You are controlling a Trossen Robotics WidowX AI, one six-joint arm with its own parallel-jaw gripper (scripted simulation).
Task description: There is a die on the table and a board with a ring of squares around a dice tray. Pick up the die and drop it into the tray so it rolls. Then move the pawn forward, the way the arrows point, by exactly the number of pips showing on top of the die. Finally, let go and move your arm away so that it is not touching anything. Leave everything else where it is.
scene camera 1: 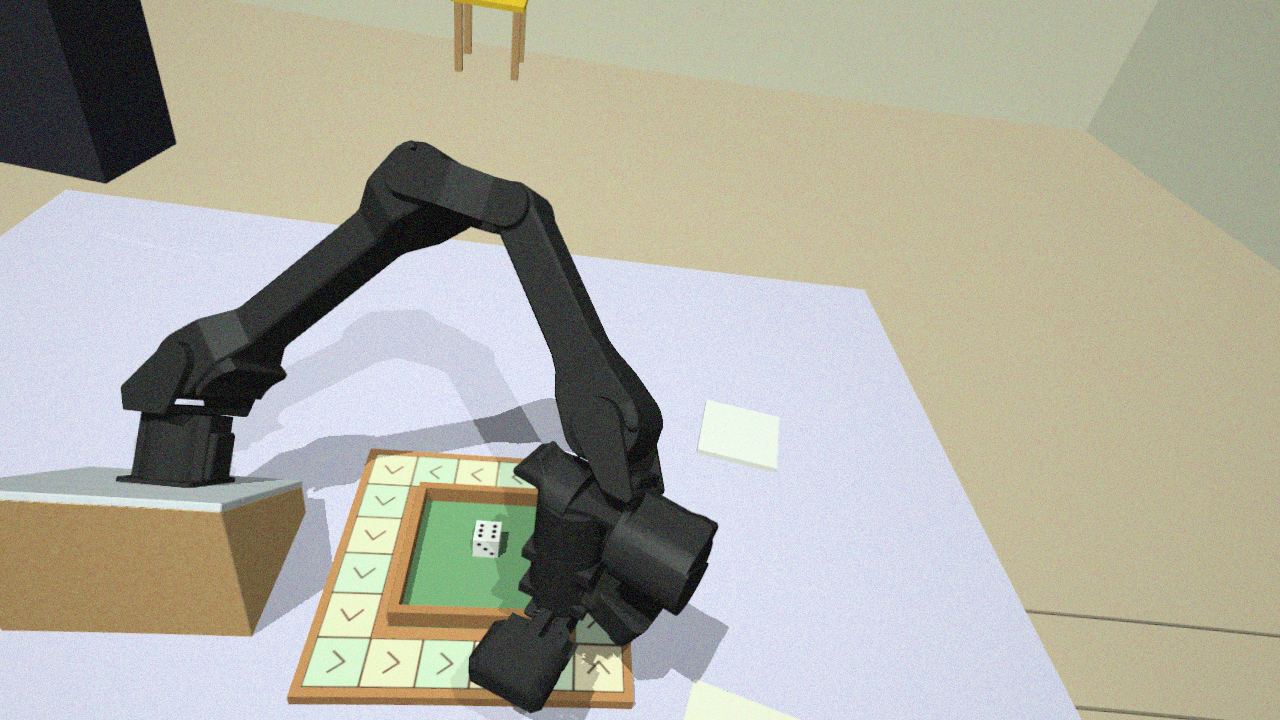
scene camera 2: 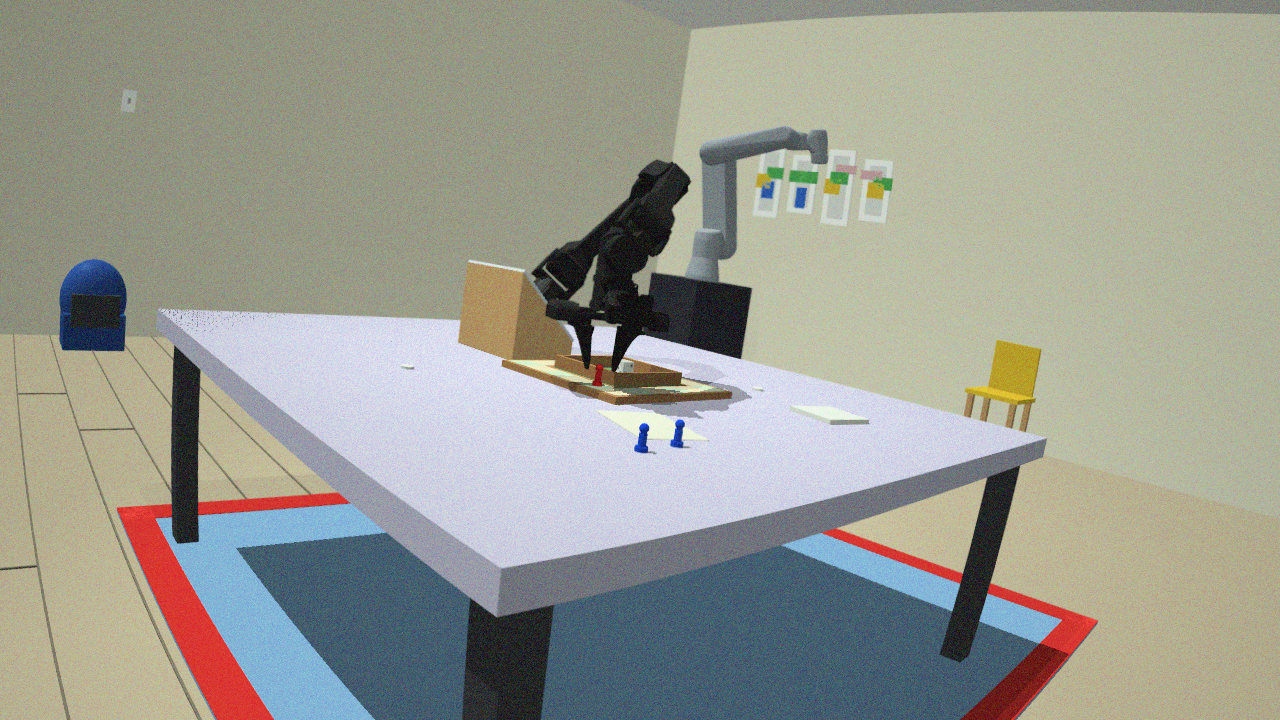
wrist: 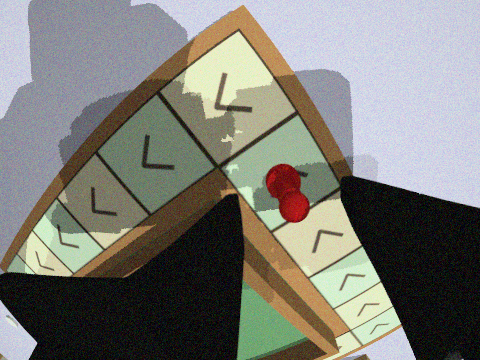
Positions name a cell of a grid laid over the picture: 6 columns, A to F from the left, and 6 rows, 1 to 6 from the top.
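Observation:
Scene camera 1 shows my gripper (scene camera 1: C6) and a white die (scene camera 1: C5); scene camera 1 does not show a red pawn hidden by my gripper. In scene camera 2: my gripper (scene camera 2: C4) and a pale card (scene camera 2: D4). In the wrist view: my gripper (wrist: D4) and the red pawn (wrist: D4); the wrist view misses the white die, hidden by my gripper.

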